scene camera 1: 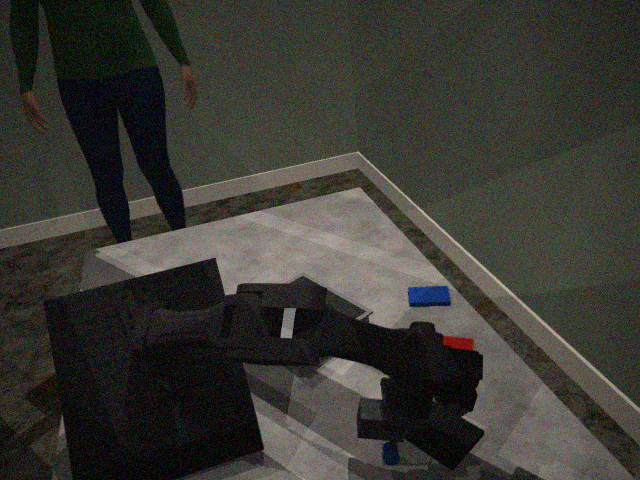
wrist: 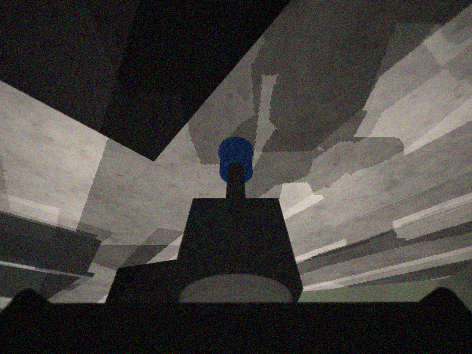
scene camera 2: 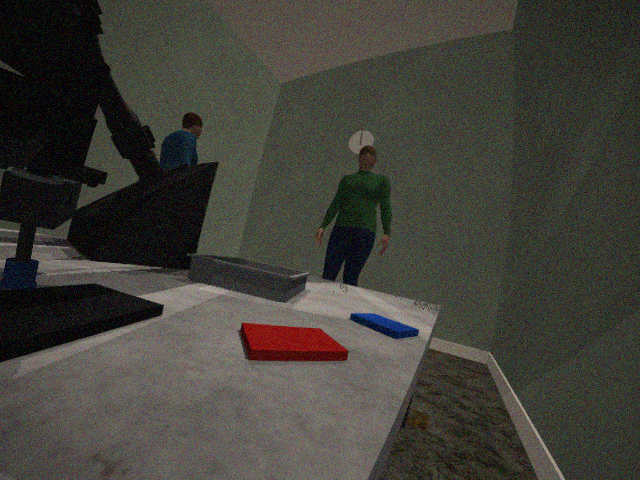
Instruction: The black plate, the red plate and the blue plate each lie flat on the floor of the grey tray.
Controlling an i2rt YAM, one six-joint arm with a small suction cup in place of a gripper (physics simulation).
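Places are measured from the arm's base along level axes (x ahead, y left, z up), in metres.
Pixels of known places: hand, its tool point: [scene camera 1: 388, 461] [wrist: 235, 148]; arm's base, origin of its link: [scene camera 1: 153, 339] [scene camera 2: 154, 181].
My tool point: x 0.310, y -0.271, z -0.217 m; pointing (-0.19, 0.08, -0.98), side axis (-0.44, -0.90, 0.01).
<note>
Ahead of a thing's pixels: the offset from my tool point to its top centre.
The suction gripper [scene camera 1: 390, 453] [scene camera 2: 19, 274] [wrist: 235, 157] points down with its blue cup low beside the black plate {dx +0.101, dy +0.010, dz +0.019 m} [scene camera 1: 449, 441] [scene camera 2: 77, 312] [wrist: 165, 65]. In the wrist view a strip of table shows between cup and plate. No plate shows on the cup, and the suction looks shut but empty. In scene view 2 the black plate looks flat on the table. The red plate {dx +0.251, dy +0.149, dz +0.018 m} [scene camera 1: 459, 342] [scene camera 2: 292, 342] lies flat on the table, partly hidden by the arm in scene view 1. The blue plate {dx +0.316, dy +0.344, dz +0.019 m} [scene camera 1: 429, 296] [scene camera 2: 383, 324] lies flat near the edge. The grey tray {dx +0.004, dy +0.398, dz +0.058 m} [scene camera 1: 361, 314] [scene camera 2: 237, 276] is partly hidden by the arm in scene view 1; its floor is hidden.
The arm [scene camera 1: 361, 343] reaches across the tray from the big dark base block [scene camera 1: 155, 403] [scene camera 2: 155, 222]. The table edge runs beyond the blue and red plates. A person in green [scene camera 1: 103, 41] [scene camera 2: 361, 201] stands behind the table, and one in blue [scene camera 2: 178, 147] behind the base.
</note>
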